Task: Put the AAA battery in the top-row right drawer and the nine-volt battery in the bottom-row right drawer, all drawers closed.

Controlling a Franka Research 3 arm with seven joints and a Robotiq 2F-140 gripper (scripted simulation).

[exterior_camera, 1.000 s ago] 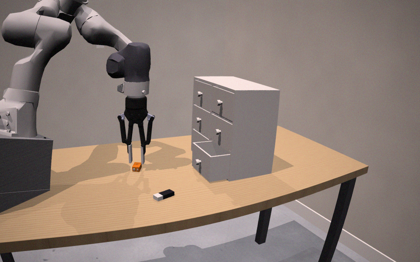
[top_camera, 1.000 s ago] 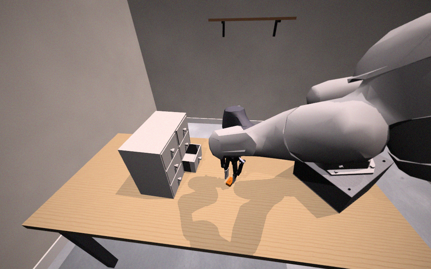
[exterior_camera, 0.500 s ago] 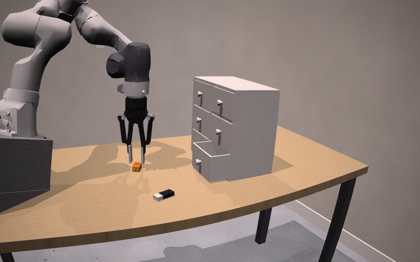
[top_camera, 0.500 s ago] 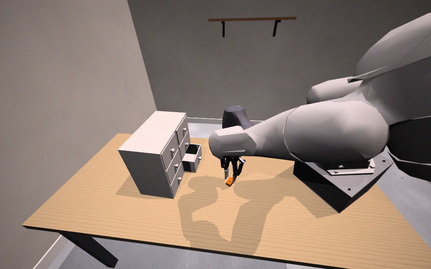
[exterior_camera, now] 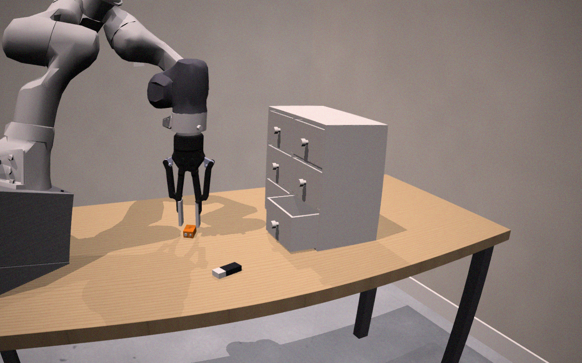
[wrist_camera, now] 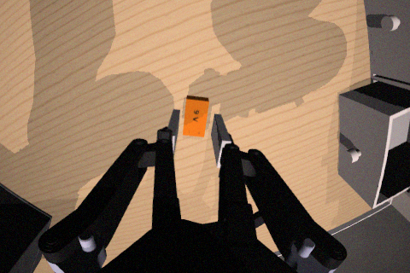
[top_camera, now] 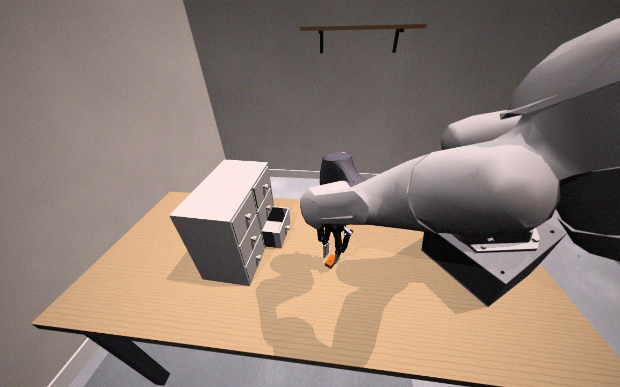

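Right now my hand is 10 mm to the left of the orange nine-volt battery and 50 mm above it. From my hand the other things lie so: AAA battery (330 mm ahead, 30 mm to the right, 150 mm above).
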